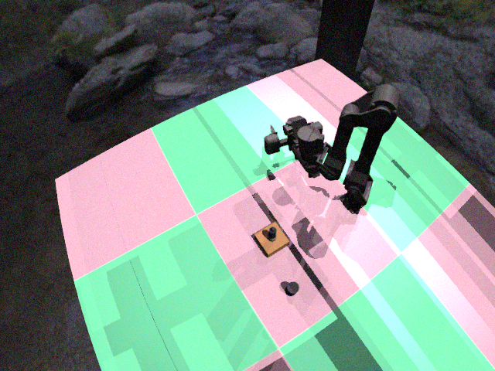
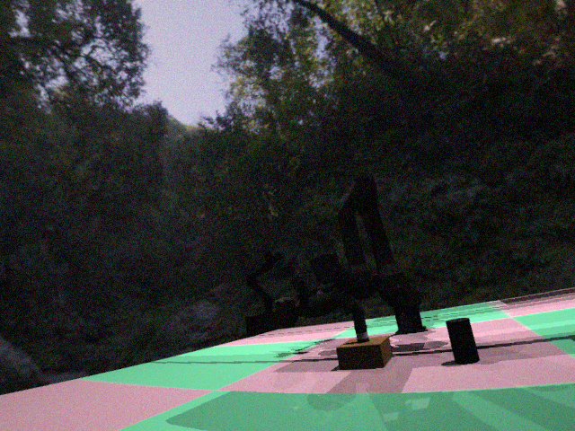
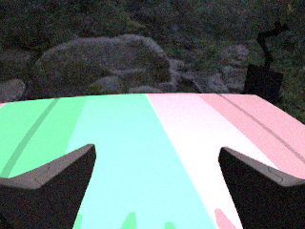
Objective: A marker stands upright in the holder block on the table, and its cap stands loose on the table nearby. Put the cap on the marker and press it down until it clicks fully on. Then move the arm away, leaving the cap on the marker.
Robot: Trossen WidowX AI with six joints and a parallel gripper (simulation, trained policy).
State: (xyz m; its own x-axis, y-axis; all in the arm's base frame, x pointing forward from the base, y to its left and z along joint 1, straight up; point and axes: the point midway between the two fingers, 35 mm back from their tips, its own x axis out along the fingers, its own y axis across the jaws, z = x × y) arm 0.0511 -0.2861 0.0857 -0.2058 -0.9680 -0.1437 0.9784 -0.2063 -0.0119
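My gripper tip is now 27 cm short of the dark cap, 43 cm to the right of it and 5 cm above it. The rest, counted from my gripper tip: holder block: 24 cm ahead, 29 cm to the left, 7 cm below.
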